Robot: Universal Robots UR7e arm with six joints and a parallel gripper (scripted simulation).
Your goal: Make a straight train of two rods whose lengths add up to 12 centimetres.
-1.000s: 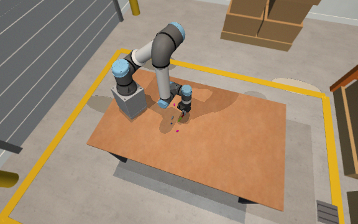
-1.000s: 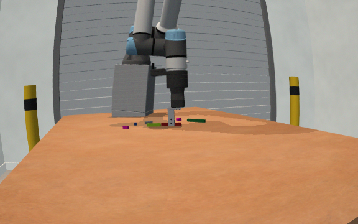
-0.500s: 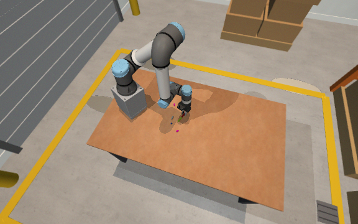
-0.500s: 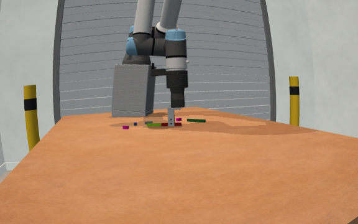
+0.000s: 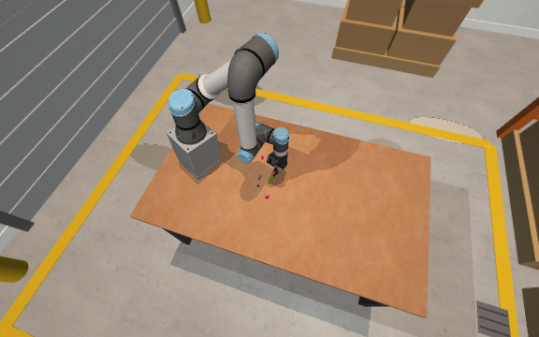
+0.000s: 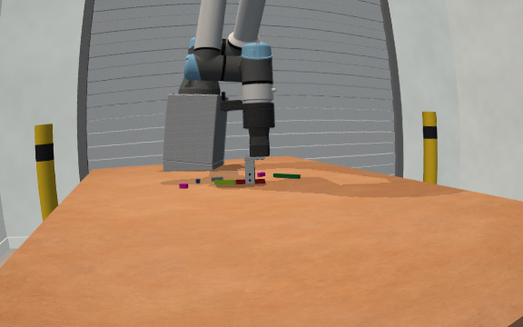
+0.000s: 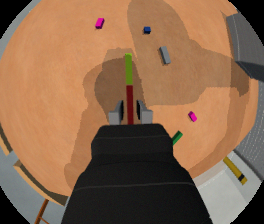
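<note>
Right now my hand is 1 cm above the red rod. The rest, counted from my hand: green rod: 3 cm behind, 12 cm to the left, 1 cm below; grey rod: 9 cm behind, 5 cm to the right, 1 cm below; lime rod: 3 cm behind, 6 cm to the right, 1 cm below.
</note>
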